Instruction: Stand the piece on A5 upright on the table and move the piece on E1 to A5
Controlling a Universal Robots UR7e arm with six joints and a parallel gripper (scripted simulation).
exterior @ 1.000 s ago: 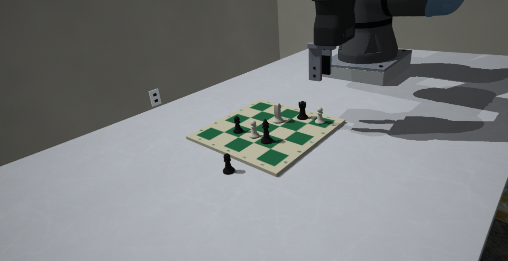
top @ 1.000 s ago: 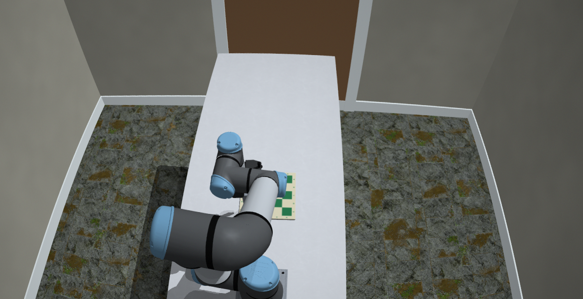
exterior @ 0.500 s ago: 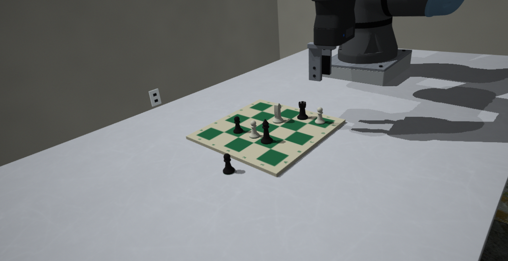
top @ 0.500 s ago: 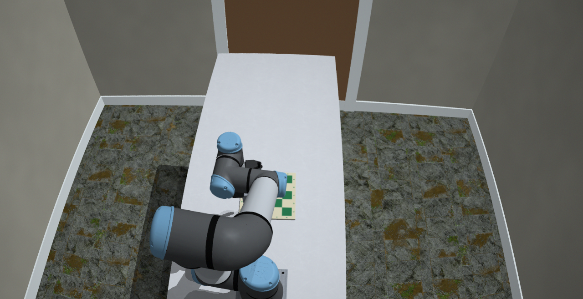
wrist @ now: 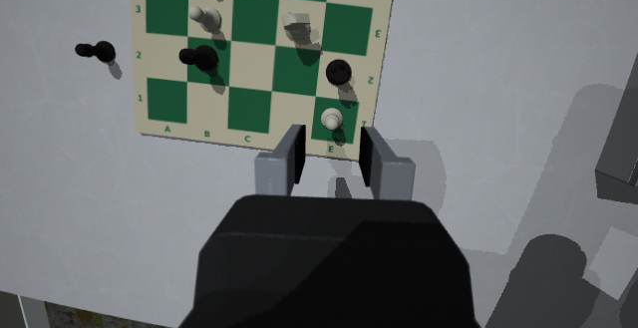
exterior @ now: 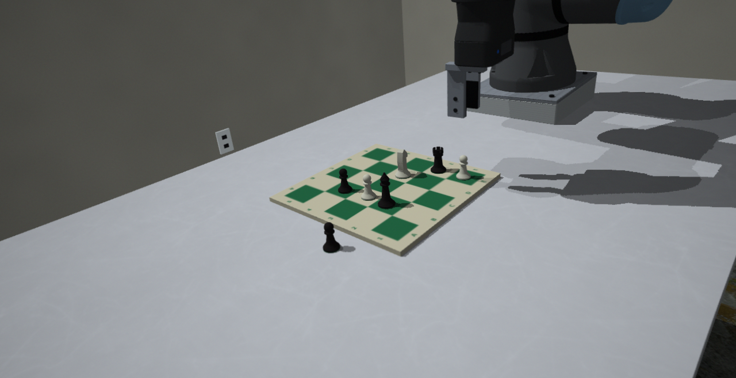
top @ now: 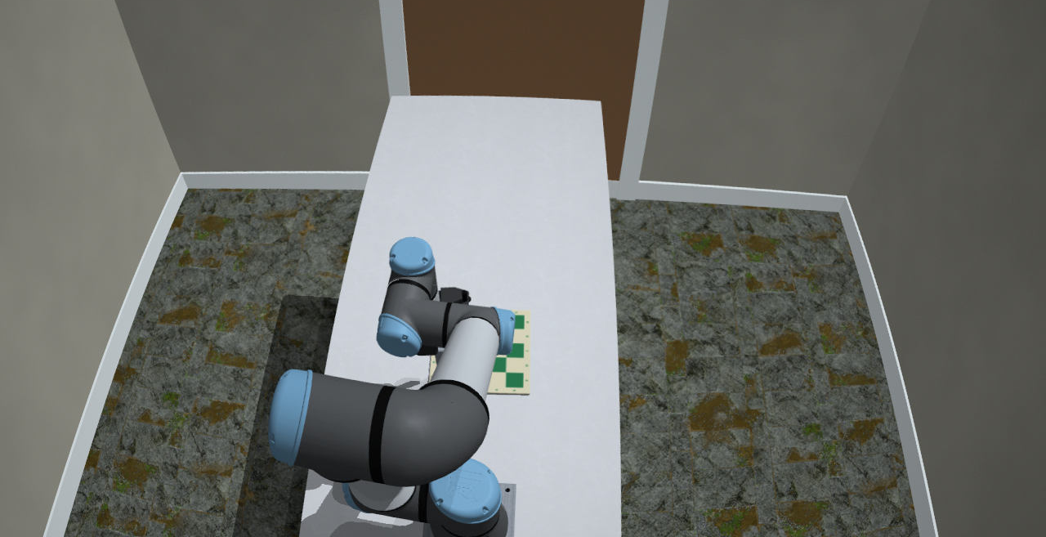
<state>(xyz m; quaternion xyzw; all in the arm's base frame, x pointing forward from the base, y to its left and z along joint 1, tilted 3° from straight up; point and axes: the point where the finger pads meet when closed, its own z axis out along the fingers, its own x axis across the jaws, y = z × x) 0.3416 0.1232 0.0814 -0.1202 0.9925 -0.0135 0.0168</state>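
Now: hand 5 cm short of the white knight, 7 cm to the left of it and 9 cm above it. The rest, counted from my hand: chessboard: 8 cm ahead, 6 cm to the right, 11 cm below.
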